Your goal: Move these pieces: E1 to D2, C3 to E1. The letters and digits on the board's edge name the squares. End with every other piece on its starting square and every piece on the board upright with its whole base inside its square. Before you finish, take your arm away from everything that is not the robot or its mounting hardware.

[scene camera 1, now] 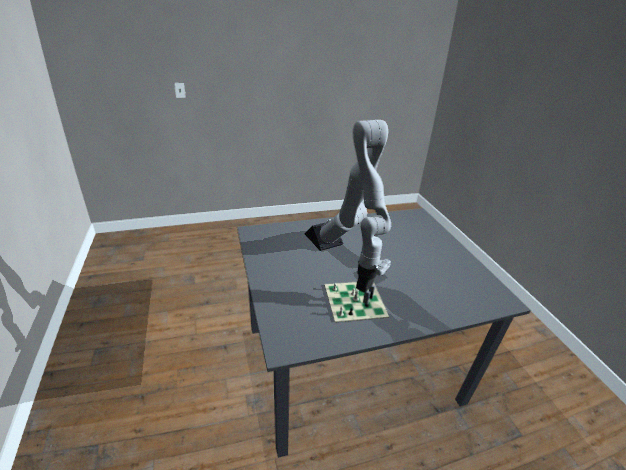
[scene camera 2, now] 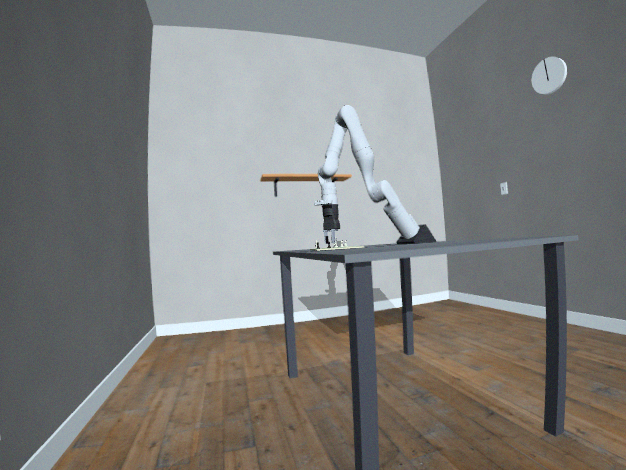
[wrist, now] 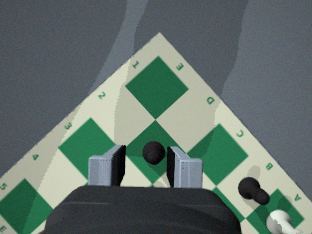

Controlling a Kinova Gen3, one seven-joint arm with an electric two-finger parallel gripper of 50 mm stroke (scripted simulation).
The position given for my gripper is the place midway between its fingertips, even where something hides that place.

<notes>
In view: my gripper (wrist: 146, 160) and a chessboard (scene camera 1: 342, 297).
The chessboard also shows in the wrist view (wrist: 156, 95).
</notes>
